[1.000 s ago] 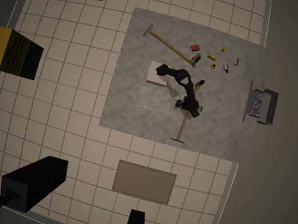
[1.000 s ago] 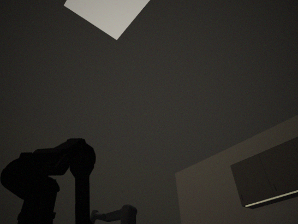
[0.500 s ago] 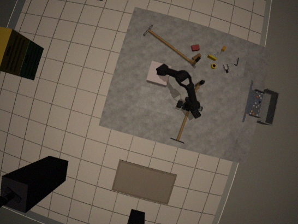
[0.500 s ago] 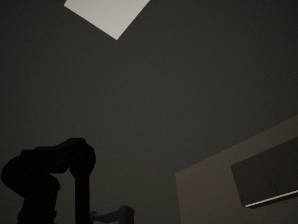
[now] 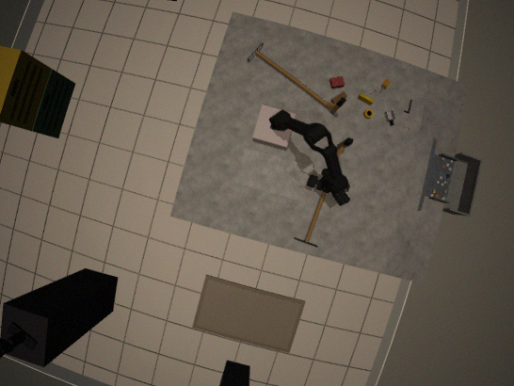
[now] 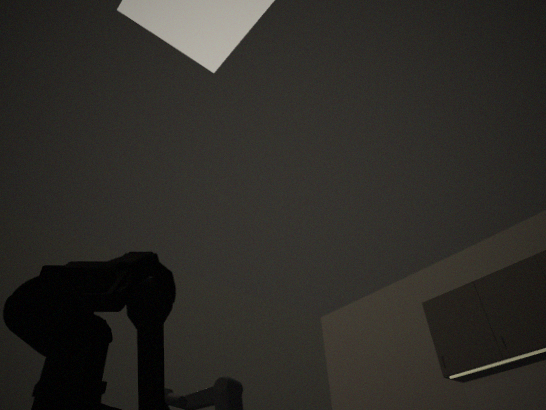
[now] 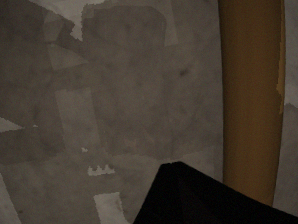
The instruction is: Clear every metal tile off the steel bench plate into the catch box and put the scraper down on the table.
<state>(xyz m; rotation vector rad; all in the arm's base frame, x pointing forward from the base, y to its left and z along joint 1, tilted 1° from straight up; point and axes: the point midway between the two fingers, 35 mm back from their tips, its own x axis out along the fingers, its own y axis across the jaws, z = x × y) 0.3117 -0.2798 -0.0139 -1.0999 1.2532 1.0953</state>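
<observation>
The long scraper is 50 mm above my gripper tip, 30 mm to the right of it and 30 mm ahead of it. From my gripper tip the other things lie so: yellow ring 480 mm to the left, 210 mm ahead; brown block 530 mm to the left, 10 mm ahead; small box 140 mm ahead, 30 mm to the left.
</observation>
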